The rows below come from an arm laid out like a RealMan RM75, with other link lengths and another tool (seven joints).
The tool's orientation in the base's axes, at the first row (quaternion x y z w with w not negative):
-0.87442 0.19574 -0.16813 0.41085
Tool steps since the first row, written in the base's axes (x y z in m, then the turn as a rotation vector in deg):
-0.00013 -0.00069 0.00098 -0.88 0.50 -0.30
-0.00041 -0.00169 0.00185 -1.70 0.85 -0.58
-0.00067 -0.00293 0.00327 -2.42 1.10 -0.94
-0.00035 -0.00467 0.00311 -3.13 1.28 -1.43
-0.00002 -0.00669 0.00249 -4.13 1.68 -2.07
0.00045 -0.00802 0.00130 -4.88 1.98 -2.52
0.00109 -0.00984 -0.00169 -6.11 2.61 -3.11
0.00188 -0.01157 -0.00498 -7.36 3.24 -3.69
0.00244 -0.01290 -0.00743 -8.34 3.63 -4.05
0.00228 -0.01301 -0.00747 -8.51 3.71 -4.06
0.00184 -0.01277 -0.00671 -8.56 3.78 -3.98
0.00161 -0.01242 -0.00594 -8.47 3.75 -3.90
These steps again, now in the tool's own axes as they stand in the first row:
0.00035 -0.00034 -0.00110 -1.04 0.12 0.11
0.00070 -0.00038 -0.00241 -1.96 0.30 0.13
0.00126 -0.00071 -0.00420 -2.75 0.59 0.19
0.00235 0.00037 -0.00509 -3.52 1.01 0.28
0.00353 0.00197 -0.00588 -4.66 1.48 0.47
0.00442 0.00359 -0.00582 -5.52 1.81 0.60
0.00545 0.00687 -0.00490 -6.96 2.16 0.81
0.00653 0.01030 -0.00368 -8.43 2.50 1.00
0.00732 0.01289 -0.00281 -9.51 2.75 1.03
0.00723 0.01301 -0.00293 -9.70 2.75 1.01
0.00684 0.01237 -0.00343 -9.77 2.66 0.98
0.00657 0.01161 -0.00378 -9.66 2.59 0.96

